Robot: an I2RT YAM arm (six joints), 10 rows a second.
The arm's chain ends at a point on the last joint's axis. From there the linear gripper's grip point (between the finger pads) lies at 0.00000 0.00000 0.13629 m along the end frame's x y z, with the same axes.
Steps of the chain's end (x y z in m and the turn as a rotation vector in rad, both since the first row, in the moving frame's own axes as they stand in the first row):
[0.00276 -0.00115 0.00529 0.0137 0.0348 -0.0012]
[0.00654 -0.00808 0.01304 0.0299 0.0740 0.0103]
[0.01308 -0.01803 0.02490 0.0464 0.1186 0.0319]
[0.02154 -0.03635 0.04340 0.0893 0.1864 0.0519]
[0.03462 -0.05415 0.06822 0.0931 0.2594 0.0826]
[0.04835 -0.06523 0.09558 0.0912 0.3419 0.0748]
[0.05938 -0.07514 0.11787 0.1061 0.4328 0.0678]
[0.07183 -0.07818 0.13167 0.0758 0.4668 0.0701]
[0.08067 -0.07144 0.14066 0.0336 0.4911 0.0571]
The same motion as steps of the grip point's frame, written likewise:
[0.00750 -0.00302 0.00519 0.0137 0.0348 -0.0012]
[0.01664 -0.01210 0.01261 0.0299 0.0740 0.0103]
[0.02930 -0.02408 0.02380 0.0464 0.1186 0.0319]
[0.04707 -0.04777 0.04050 0.0893 0.1864 0.0519]
[0.07001 -0.06521 0.06308 0.0931 0.2594 0.0826]
[0.09440 -0.07567 0.08714 0.0912 0.3419 0.0748]
[0.11687 -0.08715 0.10457 0.1061 0.4328 0.0678]
[0.13341 -0.08593 0.11672 0.0758 0.4668 0.0701]
[0.14502 -0.07396 0.12448 0.0336 0.4911 0.0571]

